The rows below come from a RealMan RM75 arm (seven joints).
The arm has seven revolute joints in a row. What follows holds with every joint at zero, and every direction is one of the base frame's.
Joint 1 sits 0.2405 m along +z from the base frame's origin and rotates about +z.
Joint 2 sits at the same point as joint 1 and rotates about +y.
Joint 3 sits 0.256 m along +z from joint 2 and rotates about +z.
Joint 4 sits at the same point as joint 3 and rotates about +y.
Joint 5 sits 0.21 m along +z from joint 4 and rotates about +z.
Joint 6 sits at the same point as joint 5 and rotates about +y.
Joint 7 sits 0.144 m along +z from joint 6 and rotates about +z.
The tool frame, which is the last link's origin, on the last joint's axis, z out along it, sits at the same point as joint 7; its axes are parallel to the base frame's.
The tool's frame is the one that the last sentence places.
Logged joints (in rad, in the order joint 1, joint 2, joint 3, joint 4, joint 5, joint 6, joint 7), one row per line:
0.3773, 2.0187, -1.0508, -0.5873, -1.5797, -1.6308, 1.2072
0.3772, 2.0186, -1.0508, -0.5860, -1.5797, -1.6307, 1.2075
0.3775, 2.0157, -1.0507, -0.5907, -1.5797, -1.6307, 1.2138
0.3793, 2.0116, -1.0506, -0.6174, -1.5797, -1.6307, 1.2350
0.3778, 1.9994, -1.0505, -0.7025, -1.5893, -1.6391, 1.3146
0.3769, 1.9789, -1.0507, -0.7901, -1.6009, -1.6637, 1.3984
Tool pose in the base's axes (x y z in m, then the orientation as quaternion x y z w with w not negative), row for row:
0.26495, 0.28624, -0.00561, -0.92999, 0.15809, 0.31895, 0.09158
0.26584, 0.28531, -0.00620, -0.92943, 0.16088, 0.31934, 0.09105
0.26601, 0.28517, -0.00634, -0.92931, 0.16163, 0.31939, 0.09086
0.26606, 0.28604, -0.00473, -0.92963, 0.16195, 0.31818, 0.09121
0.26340, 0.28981, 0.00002, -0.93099, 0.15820, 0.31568, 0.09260
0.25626, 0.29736, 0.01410, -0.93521, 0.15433, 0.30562, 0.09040
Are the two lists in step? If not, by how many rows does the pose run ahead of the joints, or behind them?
The pose runs 1 row behind the joints: the pose in row i belongs to the joints in row i - 1.
